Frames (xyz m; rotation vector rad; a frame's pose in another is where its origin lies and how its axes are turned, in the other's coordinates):
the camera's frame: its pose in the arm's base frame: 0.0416 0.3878 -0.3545 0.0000 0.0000 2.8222
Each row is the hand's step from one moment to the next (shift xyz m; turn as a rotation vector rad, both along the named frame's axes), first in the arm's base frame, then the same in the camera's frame.
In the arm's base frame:
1: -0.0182 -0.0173 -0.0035 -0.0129 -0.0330 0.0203
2: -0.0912 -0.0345 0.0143 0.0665 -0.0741 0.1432
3: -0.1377 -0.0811 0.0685 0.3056 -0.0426 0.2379
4: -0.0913 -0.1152 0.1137 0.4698 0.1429 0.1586
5: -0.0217 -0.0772 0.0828 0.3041 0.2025 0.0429
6: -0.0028 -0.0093 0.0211 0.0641 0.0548 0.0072
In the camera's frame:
1: 0.0118 0.0221 -0.0035 0.0019 0.0354 0.0203
2: 0.0758 0.0614 0.0143 -0.0864 0.0495 0.1432
3: 0.1053 0.1202 0.0685 -0.3035 -0.0555 0.2379
4: 0.0505 0.1380 0.1137 -0.4012 -0.2832 0.1586
5: -0.0036 0.0801 0.0828 -0.2251 -0.2877 0.0429
6: -0.0003 0.0097 0.0211 -0.0437 -0.0722 0.0072

